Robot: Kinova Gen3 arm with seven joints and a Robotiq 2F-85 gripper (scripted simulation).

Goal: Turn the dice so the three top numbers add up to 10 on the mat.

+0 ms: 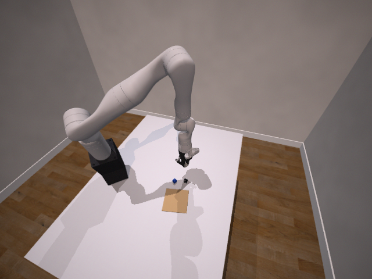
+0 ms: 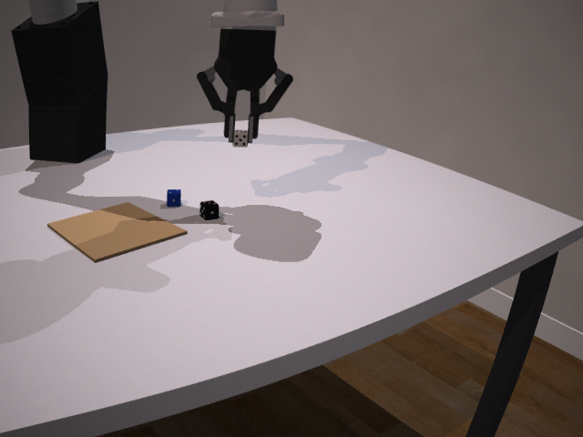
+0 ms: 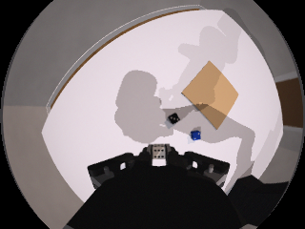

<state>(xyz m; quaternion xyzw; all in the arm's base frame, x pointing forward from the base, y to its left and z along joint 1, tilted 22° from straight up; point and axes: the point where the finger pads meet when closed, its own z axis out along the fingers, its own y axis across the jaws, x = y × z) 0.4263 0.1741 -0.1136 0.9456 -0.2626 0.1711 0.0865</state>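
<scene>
The white die is 1 cm below my hand. From my hand the other things lie so: blue die: 5 cm behind, 8 cm to the right, 10 cm below; then tan mat: 19 cm to the right, 11 cm below; then black die: 2 cm ahead, 5 cm to the right, 10 cm below.
</scene>
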